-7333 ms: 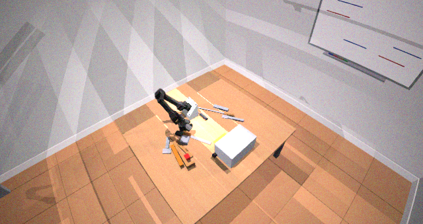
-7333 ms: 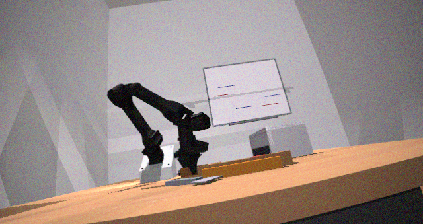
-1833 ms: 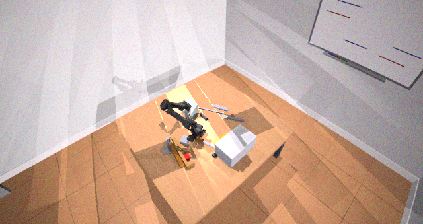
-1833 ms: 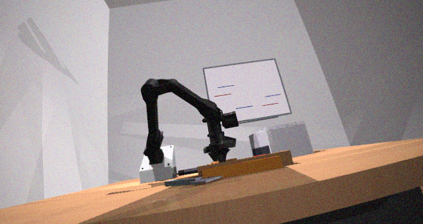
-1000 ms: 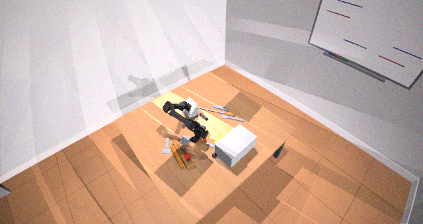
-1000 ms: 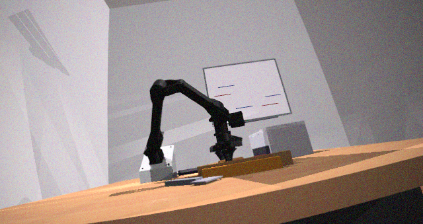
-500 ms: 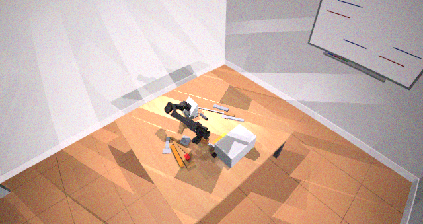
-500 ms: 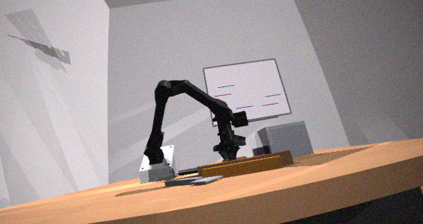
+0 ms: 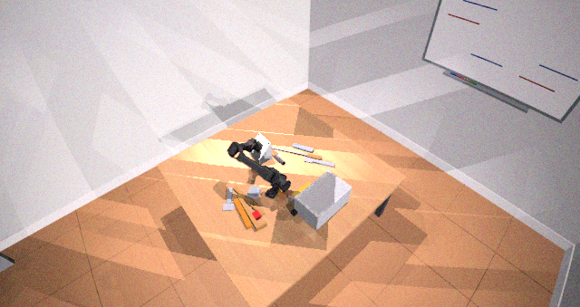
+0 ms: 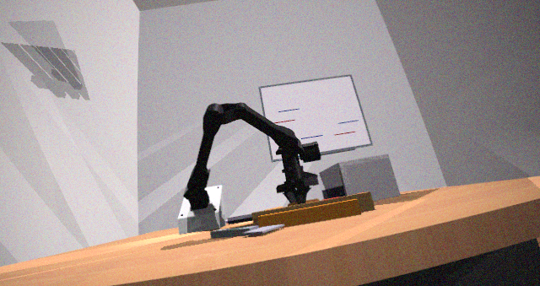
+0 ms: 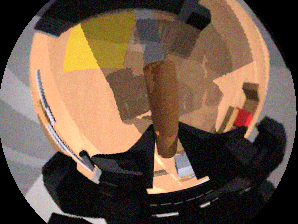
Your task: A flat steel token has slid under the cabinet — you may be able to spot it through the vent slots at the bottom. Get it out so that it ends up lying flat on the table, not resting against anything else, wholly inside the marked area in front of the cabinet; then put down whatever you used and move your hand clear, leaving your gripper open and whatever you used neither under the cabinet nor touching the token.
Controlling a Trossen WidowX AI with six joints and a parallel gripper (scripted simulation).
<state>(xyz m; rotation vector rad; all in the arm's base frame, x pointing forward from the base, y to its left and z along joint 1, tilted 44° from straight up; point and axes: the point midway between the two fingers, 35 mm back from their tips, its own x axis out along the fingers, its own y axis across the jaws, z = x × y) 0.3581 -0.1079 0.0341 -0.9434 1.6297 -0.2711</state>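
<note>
My gripper tip is now 110 mm to the left of the grey block, 90 mm past it and 10 mm below it. From my gripper tip the other things lie so: orange bar 260 mm to the right, 10 mm behind; then thin wooden stick 180 mm to the right, 70 mm behind; then red block 200 mm to the right, 60 mm ahead, 10 mm above.
</note>
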